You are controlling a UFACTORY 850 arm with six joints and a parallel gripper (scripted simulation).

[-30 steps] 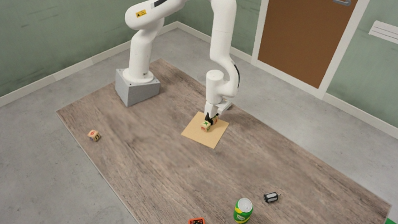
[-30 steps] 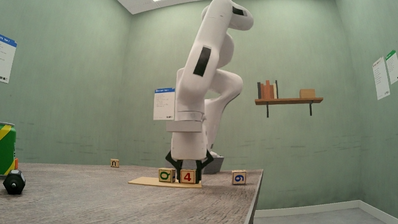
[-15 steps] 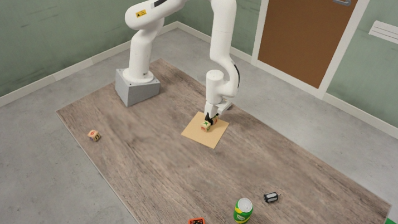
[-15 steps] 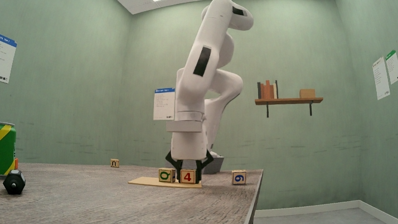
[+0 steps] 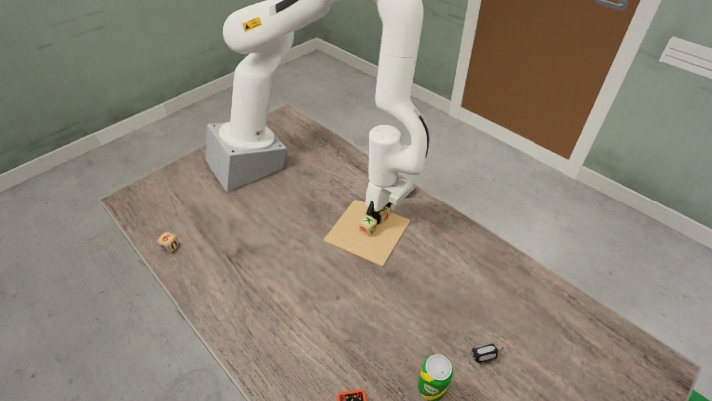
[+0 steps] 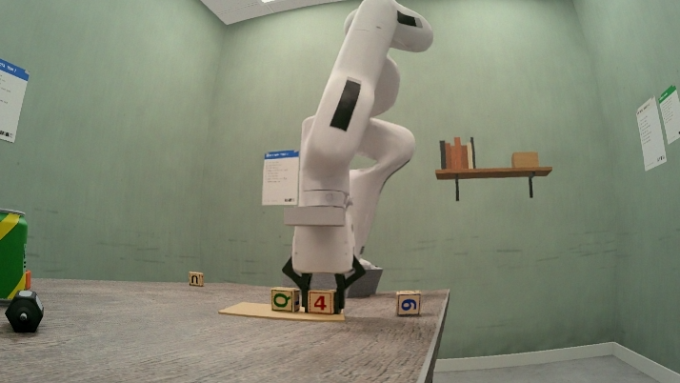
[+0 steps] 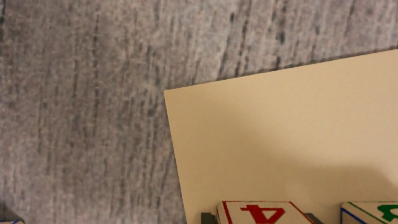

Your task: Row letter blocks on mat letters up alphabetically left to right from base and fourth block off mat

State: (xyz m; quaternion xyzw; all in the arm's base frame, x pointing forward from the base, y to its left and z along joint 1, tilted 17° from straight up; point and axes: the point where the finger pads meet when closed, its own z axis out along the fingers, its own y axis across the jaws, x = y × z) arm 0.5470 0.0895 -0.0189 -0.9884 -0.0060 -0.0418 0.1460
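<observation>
Right now the D block is right at my hand. Round my hand: tan mat: 7 cm to the right, 2 cm below; then black object: 48 cm ahead, 18 cm to the right, 1 cm below; then green can: 42 cm ahead, 34 cm to the right, 4 cm above.
</observation>
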